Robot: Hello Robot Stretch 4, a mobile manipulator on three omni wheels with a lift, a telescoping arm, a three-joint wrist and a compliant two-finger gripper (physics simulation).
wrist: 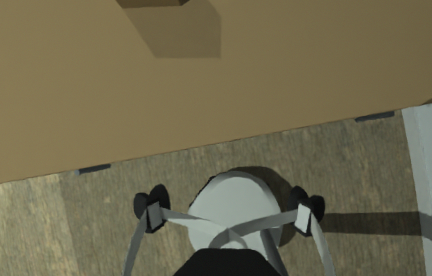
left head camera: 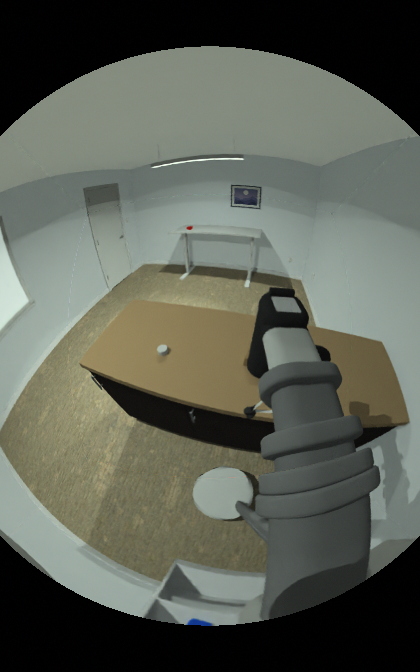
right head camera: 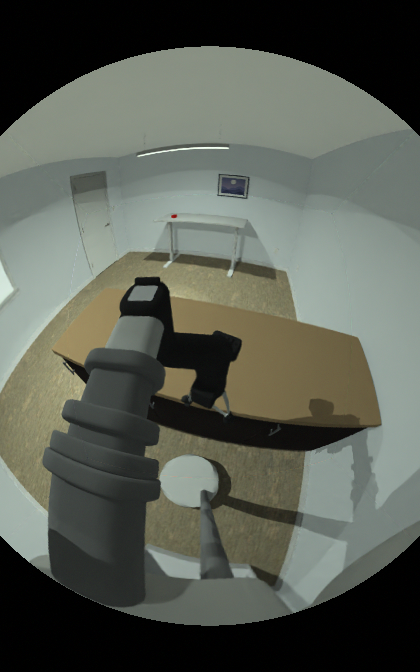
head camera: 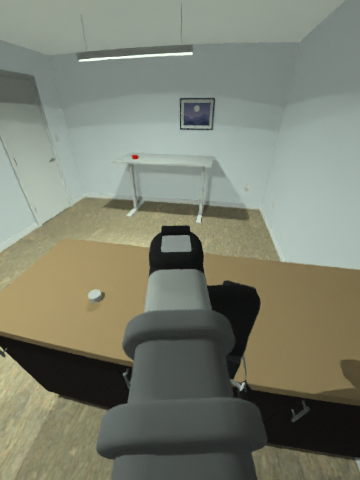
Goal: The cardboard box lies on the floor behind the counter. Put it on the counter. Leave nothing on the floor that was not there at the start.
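Frame: origin at the robot's base, x ahead, y left, z up, level; metres.
Where they show: gripper, fingertip midpoint: (wrist: 228, 201); robot's base at its link origin: (wrist: 234, 213).
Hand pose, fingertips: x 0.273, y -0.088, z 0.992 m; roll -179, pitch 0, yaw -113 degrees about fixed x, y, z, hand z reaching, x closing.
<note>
Each offset is from my fingertips to the top centre of the thing. "*": to the spot under its first point. Level surfaces: height alone.
The cardboard box {* dx +0.279, dy +0.001, dz -0.097 m} (wrist: 152, 2) sits on the tan counter {dz -0.110 m} (head camera: 50, 280) (left head camera: 210, 335) (right head camera: 285, 355) (wrist: 300, 65). In the wrist view its lower edge shows at the top border, with its shadow below it. It is mostly or wholly hidden behind the arm and wrist in the head views. My gripper (right head camera: 207, 407) (wrist: 228, 201) is open and empty, its two fingertips well apart. It hangs above and in front of the counter's near edge, apart from the box. The floor behind the counter is partly hidden by the counter and arm.
A small white disc {dx +0.363, dy +0.421, dz -0.086 m} (head camera: 95, 295) (left head camera: 162, 349) lies on the counter's left part. A white round plate (left head camera: 222, 492) (right head camera: 189, 480) (wrist: 235, 205) with a grey rod is low in front of the counter. A white table {dz -0.070 m} (head camera: 175, 160) with a red object (head camera: 135, 157) stands at the far wall.
</note>
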